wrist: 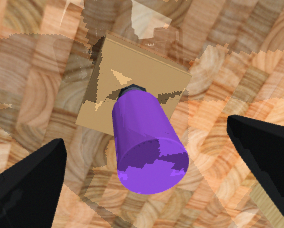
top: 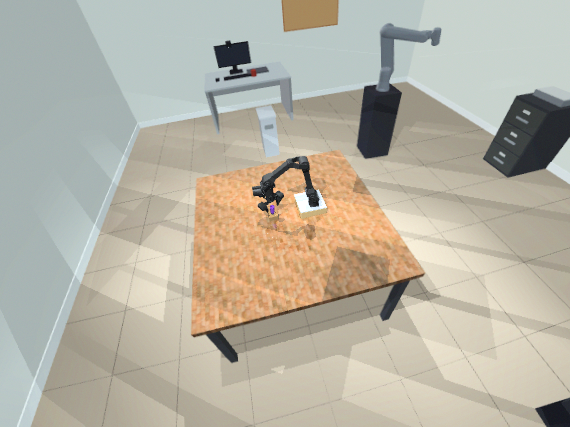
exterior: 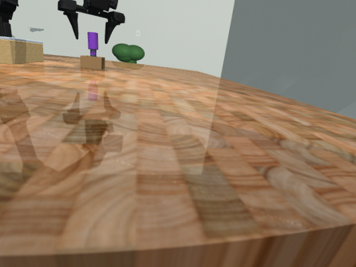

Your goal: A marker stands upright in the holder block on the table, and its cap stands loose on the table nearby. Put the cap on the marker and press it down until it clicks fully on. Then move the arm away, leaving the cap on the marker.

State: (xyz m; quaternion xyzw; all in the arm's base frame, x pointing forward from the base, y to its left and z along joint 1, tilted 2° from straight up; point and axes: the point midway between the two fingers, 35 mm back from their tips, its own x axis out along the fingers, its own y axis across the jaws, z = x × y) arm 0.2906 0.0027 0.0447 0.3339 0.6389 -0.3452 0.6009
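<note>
Right now the purple cap is right at my gripper tip. The rest, counted from my gripper tip: holder block (60 mm below).
</note>
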